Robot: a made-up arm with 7 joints. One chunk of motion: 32 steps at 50 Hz.
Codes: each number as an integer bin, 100 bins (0 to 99) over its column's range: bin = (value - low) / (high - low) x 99, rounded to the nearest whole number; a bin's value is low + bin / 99 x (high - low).
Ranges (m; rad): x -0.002..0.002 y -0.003..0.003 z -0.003..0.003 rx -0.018..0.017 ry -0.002..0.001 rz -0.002..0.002
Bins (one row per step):
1: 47 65 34 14 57 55
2: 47 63 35 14 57 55
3: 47 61 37 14 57 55
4: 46 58 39 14 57 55
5: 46 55 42 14 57 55
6: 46 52 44 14 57 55
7: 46 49 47 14 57 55
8: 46 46 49 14 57 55
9: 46 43 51 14 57 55
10: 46 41 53 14 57 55
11: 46 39 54 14 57 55
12: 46 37 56 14 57 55
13: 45 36 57 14 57 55
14: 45 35 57 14 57 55
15: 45 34 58 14 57 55
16: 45 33 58 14 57 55
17: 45 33 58 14 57 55
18: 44 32 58 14 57 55
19: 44 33 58 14 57 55
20: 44 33 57 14 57 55
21: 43 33 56 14 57 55
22: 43 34 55 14 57 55
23: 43 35 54 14 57 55
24: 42 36 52 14 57 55
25: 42 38 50 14 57 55
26: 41 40 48 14 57 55
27: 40 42 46 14 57 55
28: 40 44 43 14 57 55
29: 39 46 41 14 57 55
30: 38 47 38 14 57 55
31: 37 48 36 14 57 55
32: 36 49 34 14 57 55
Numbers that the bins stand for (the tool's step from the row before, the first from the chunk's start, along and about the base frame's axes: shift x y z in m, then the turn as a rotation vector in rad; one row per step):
1: -0.00010 0.00094 -0.00094 -0.01305 -0.00027 0.00022
2: -0.00010 0.00082 -0.00088 -0.01305 -0.00027 0.00022
3: -0.00010 0.00070 -0.00076 -0.01305 -0.00027 0.00022
4: -0.00014 0.00052 -0.00064 -0.01305 -0.00027 0.00022
5: -0.00014 0.00033 -0.00045 -0.01305 -0.00027 0.00022
6: -0.00014 0.00015 -0.00033 -0.01305 -0.00027 0.00022
7: -0.00014 -0.00003 -0.00015 -0.01305 -0.00027 0.00022
8: -0.00014 -0.00021 -0.00003 -0.01305 -0.00027 0.00022
9: -0.00014 -0.00039 0.00009 -0.01305 -0.00027 0.00022
10: -0.00014 -0.00052 0.00021 -0.01305 -0.00027 0.00022
11: -0.00014 -0.00064 0.00027 -0.01305 -0.00027 0.00022
12: -0.00014 -0.00076 0.00039 -0.01305 -0.00027 0.00022
13: -0.00018 -0.00082 0.00045 -0.01305 -0.00027 0.00022
14: -0.00018 -0.00088 0.00045 -0.01305 -0.00027 0.00022
15: -0.00018 -0.00094 0.00052 -0.01305 -0.00027 0.00022
16: -0.00018 -0.00100 0.00052 -0.01305 -0.00027 0.00022
17: -0.00018 -0.00100 0.00052 -0.01305 -0.00027 0.00022
18: -0.00022 -0.00106 0.00052 -0.01305 -0.00027 0.00022
19: -0.00022 -0.00100 0.00052 -0.01305 -0.00027 0.00022
20: -0.00022 -0.00100 0.00045 -0.01305 -0.00027 0.00022
21: -0.00026 -0.00100 0.00039 -0.01305 -0.00027 0.00022
22: -0.00026 -0.00094 0.00033 -0.01305 -0.00027 0.00022
23: -0.00026 -0.00088 0.00027 -0.01305 -0.00027 0.00022
24: -0.00030 -0.00082 0.00015 -0.01305 -0.00027 0.00022
25: -0.00030 -0.00070 0.00003 -0.01305 -0.00027 0.00022
26: -0.00034 -0.00058 -0.00009 -0.01305 -0.00027 0.00022
27: -0.00038 -0.00045 -0.00021 -0.01305 -0.00027 0.00022
28: -0.00038 -0.00033 -0.00039 -0.01305 -0.00027 0.00022
29: -0.00042 -0.00021 -0.00052 -0.01305 -0.00027 0.00022
30: -0.00046 -0.00015 -0.00070 -0.01305 -0.00027 0.00022
31: -0.00051 -0.00009 -0.00082 -0.01305 -0.00027 0.00022
32: -0.00055 -0.00003 -0.00094 -0.01305 -0.00027 0.00022

